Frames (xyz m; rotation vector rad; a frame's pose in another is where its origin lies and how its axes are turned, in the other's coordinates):
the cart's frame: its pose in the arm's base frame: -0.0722 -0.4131 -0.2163 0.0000 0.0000 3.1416
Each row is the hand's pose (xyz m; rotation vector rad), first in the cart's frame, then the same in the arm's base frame.
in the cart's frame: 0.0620 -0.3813 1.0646 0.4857 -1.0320 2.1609
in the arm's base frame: -0.1342 -0.0318 0.8483 -0.8417 -0.3962 -0.7254
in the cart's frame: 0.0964 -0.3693 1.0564 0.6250 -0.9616 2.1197
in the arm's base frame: -0.1686 -0.0438 0.8401 -0.7930 -0.5154 -0.7612
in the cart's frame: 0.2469 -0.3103 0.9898 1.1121 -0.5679 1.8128
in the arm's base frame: -0.3191 -0.1028 0.7735 -0.5056 -0.9902 -0.9960
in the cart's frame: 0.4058 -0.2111 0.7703 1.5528 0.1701 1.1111
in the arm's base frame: -0.4780 -0.2020 0.5540 0.1776 -1.6213 -1.4058
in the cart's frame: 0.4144 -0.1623 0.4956 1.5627 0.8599 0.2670
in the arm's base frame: -0.4866 -0.2508 0.2793 1.0953 -1.9905 -1.8164
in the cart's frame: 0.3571 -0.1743 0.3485 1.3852 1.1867 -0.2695
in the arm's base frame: -0.4293 -0.2388 0.1322 -1.5015 1.7527 1.7694
